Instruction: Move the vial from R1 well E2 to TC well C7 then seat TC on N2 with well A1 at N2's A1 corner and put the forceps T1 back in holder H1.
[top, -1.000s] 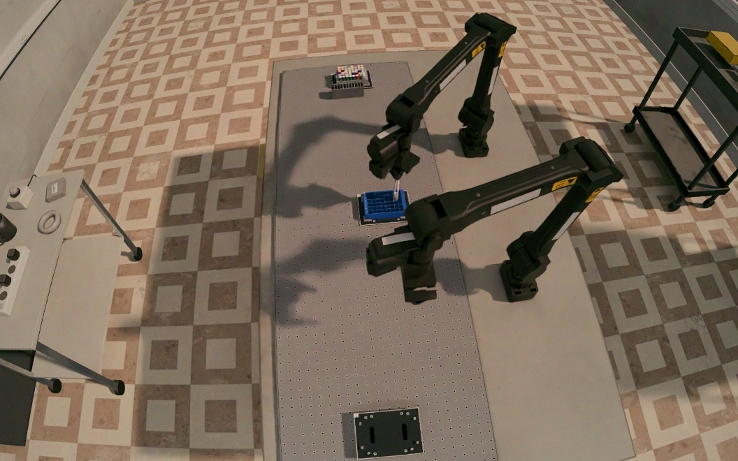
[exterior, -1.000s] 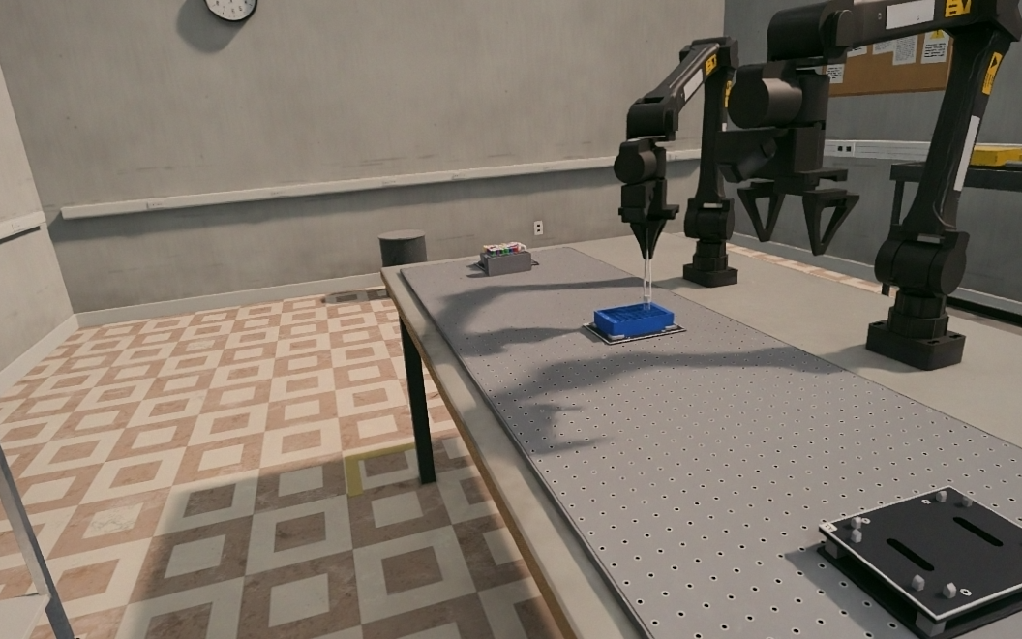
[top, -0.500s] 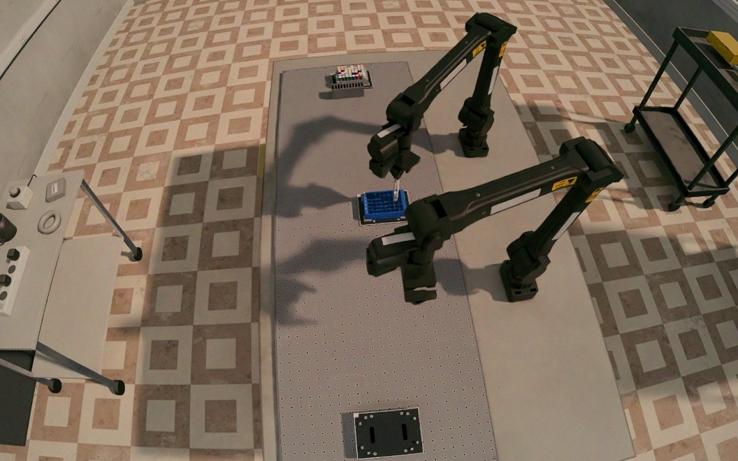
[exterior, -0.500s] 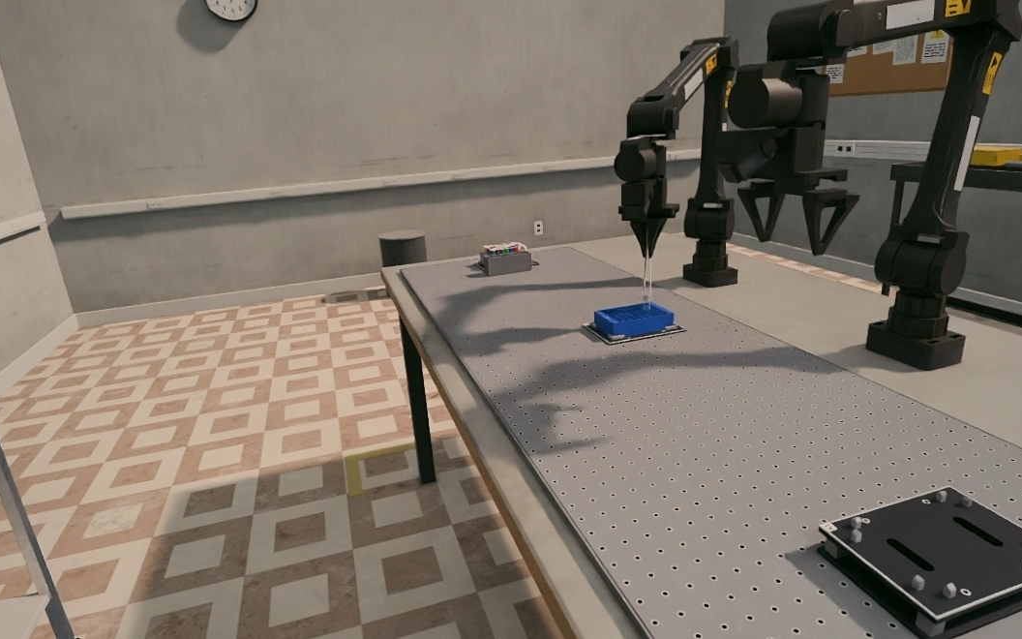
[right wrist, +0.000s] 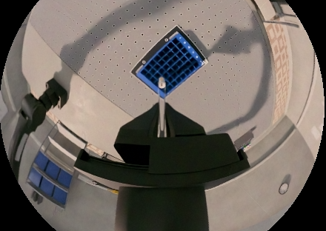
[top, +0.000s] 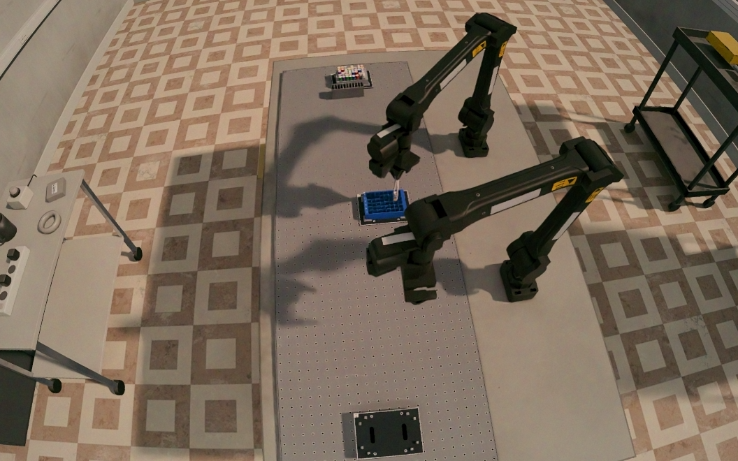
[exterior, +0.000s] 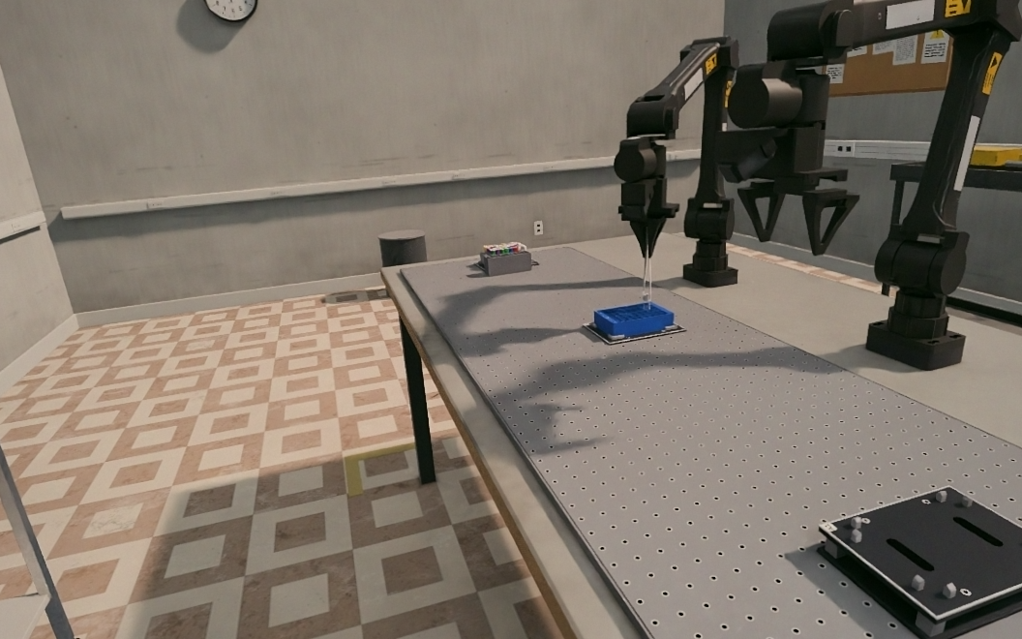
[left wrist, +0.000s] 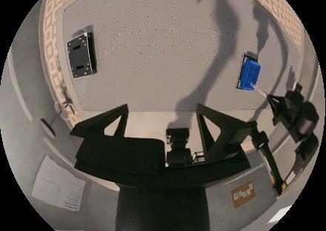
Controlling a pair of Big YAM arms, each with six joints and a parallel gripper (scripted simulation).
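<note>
My right gripper is now 30 mm above the forceps T1. Also, from my right hand: nest N2 (110 mm ahead, 700 mm to the left, 120 mm below).
</note>
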